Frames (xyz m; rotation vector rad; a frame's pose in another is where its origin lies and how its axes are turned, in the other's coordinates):
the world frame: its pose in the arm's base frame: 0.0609 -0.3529 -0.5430 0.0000 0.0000 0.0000
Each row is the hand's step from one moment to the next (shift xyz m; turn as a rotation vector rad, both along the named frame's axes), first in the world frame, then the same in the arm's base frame.
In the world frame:
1: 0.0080 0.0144 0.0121 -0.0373 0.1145 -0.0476
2: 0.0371 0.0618 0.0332 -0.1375 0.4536 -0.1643
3: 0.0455 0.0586 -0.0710 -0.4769 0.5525 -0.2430
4: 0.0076 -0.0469 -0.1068 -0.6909 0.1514 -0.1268
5: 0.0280 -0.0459 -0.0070 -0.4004 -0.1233 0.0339
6: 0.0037 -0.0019 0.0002 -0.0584 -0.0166 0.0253
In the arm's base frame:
1: 0.0080 0.0144 0.0121 -0.0373 0.1145 -0.0476
2: 0.0371 0.0618 0.0332 -0.1375 0.4536 -0.1643
3: 0.0455 0.0586 -0.0710 -0.4769 0.5525 -0.2430
4: 0.0076 -0.0469 -0.1068 -0.6909 0.1514 -0.1268
5: 0.0280 -0.0459 -0.0070 -0.4004 -0.1233 0.0339
6: 0.0037 -0.0019 0.0002 -0.0584 -0.0166 0.0253

